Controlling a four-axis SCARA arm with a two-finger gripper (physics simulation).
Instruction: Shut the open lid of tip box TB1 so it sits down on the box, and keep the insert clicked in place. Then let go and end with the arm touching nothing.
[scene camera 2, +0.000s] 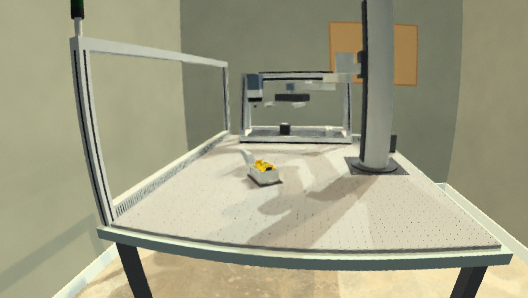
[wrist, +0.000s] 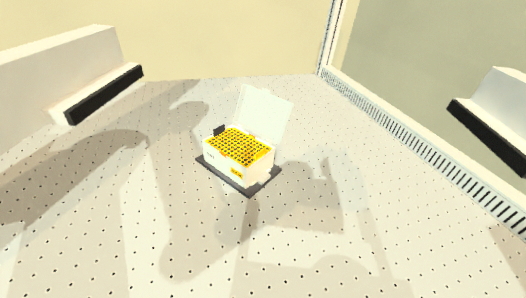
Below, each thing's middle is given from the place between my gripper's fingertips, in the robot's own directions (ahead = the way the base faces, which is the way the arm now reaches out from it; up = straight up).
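Scene:
The yellow insert (wrist: 242, 148) is where I start: my gripper is 260 mm to the right of it, 40 mm short of it and 240 mm above it. Then there is the pale lid (wrist: 267, 115), which I find 300 mm to the left of my hand, 90 mm ahead of it and 200 mm below it.

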